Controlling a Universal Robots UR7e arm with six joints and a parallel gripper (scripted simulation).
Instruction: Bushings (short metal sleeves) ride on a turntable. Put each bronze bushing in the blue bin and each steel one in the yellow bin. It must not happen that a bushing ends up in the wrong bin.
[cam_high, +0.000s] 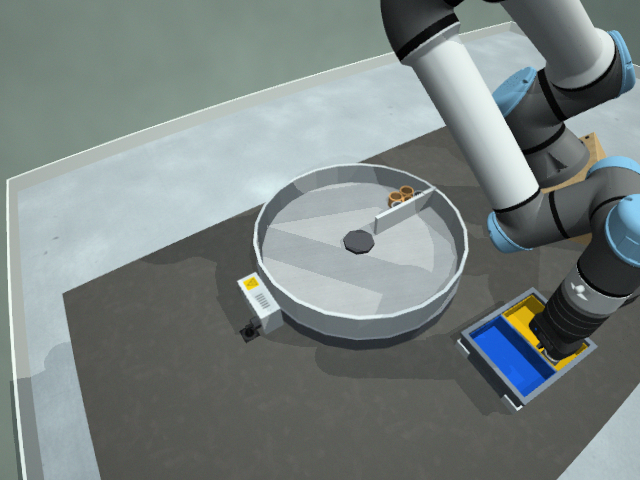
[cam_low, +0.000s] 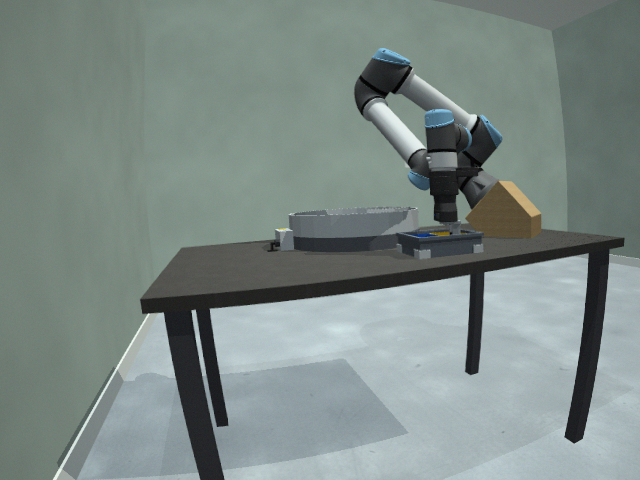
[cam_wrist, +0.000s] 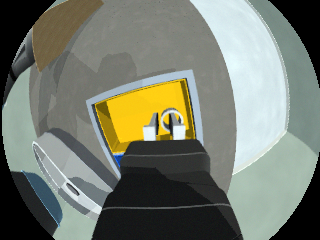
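My gripper is now 30 mm short of the bin, 30 mm to the left of it and 10 mm above it. From my hand the other things lie so: turntable (90 mm ahead, 390 mm to the right, 20 mm above).
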